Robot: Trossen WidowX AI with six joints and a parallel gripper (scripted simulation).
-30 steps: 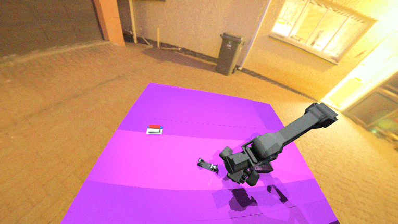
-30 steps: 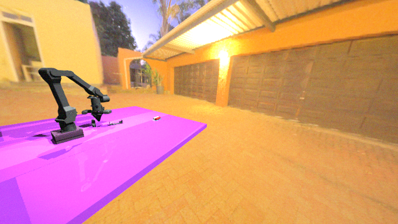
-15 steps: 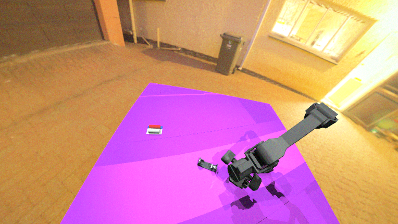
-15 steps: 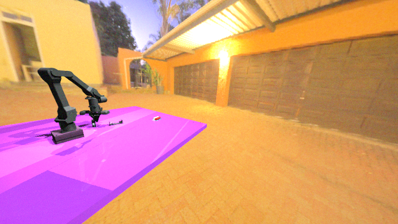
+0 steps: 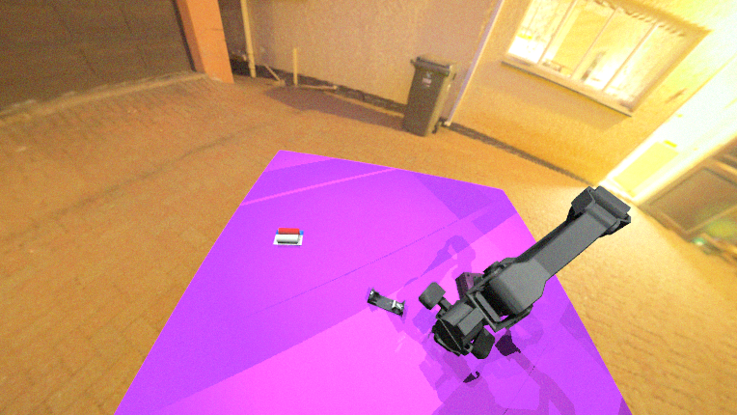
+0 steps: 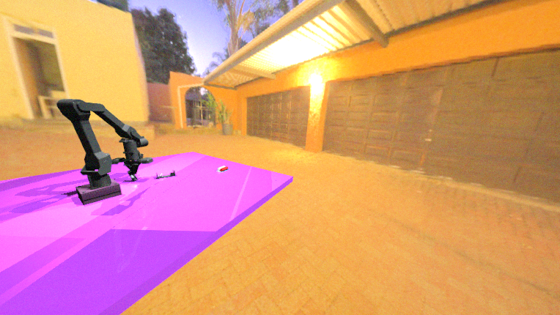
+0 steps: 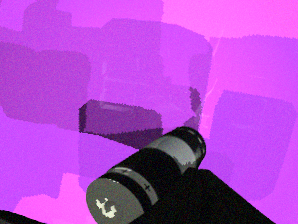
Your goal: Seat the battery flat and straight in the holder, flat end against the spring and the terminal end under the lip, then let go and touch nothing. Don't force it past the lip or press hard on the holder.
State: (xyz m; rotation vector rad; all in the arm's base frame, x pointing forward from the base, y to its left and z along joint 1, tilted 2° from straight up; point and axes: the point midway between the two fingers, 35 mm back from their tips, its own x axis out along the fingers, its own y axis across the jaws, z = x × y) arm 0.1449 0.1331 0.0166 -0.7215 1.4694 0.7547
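Right now my gripper tip is 1 cm past the battery, 1 cm to the right of it and 1 cm above it.
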